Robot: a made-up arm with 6 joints. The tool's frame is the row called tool. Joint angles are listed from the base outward.
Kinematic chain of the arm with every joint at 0, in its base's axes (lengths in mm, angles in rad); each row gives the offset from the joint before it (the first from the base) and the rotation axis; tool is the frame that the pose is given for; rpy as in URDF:
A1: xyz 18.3 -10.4 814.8 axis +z
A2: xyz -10.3 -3 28.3 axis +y
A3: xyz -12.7 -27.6 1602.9 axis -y
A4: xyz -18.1 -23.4 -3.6 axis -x
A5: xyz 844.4 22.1 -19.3 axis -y
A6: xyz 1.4 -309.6 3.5 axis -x
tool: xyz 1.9 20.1 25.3 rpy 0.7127 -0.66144 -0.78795
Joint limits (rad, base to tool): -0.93..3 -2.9..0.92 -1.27..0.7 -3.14..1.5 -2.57..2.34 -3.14..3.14
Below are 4 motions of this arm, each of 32 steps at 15 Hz.
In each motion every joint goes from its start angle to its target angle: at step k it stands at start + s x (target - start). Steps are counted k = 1, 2, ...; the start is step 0. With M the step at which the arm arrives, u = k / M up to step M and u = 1 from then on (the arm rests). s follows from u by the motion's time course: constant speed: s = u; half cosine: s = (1 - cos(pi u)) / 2; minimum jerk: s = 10 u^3 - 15 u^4 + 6 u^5.
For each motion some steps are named. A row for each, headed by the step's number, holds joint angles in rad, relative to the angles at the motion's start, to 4 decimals.
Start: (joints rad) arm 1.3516 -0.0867 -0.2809 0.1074 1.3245 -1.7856
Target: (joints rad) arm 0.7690 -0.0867 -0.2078 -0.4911 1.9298 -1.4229
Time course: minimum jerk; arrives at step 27
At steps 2, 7, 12, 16, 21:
2: -0.0021 0.0000 0.0003 -0.0022 0.0022 0.0013
7: -0.0661 0.0000 0.0083 -0.0679 0.0687 0.0412
12: -0.2311 0.0000 0.0290 -0.2374 0.2401 0.1439
16: -0.3902 0.0000 0.0490 -0.4008 0.4054 0.2429
21: -0.5381 0.0000 0.0675 -0.5528 0.5590 0.3350

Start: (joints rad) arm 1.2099 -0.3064 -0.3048 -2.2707 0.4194 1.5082
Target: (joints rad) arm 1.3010 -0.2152 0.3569 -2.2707 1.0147 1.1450
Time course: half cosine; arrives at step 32
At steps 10, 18, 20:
10: 0.0202 0.0203 0.1470 0.0000 0.1323 -0.0807
18: 0.0544 0.0545 0.3954 0.0000 0.3557 -0.2170
20: 0.0630 0.0631 0.4575 0.0000 0.4116 -0.2511

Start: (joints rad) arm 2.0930 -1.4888 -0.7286 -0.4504 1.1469 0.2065
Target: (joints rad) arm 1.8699 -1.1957 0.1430 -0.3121 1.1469 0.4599
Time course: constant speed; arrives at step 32
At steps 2, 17, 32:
2: -0.0139 0.0183 0.0545 0.0086 0.0000 0.0158
17: -0.1185 0.1557 0.4630 0.0735 0.0000 0.1346
32: -0.2231 0.2931 0.8716 0.1383 0.0000 0.2534

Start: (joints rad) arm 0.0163 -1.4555 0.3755 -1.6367 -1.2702 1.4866
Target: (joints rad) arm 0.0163 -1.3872 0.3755 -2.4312 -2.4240 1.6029
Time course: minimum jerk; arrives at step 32
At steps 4, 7, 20, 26, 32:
4: 0.0000 0.0011 0.0000 -0.0128 -0.0185 0.0019
7: 0.0000 0.0050 0.0000 -0.0583 -0.0846 0.0085
20: 0.0000 0.0495 0.0000 -0.5758 -0.8363 0.0843
26: 0.0000 0.0650 0.0000 -0.7558 -1.0975 0.1106
32: 0.0000 0.0683 0.0000 -0.7945 -1.1538 0.1163

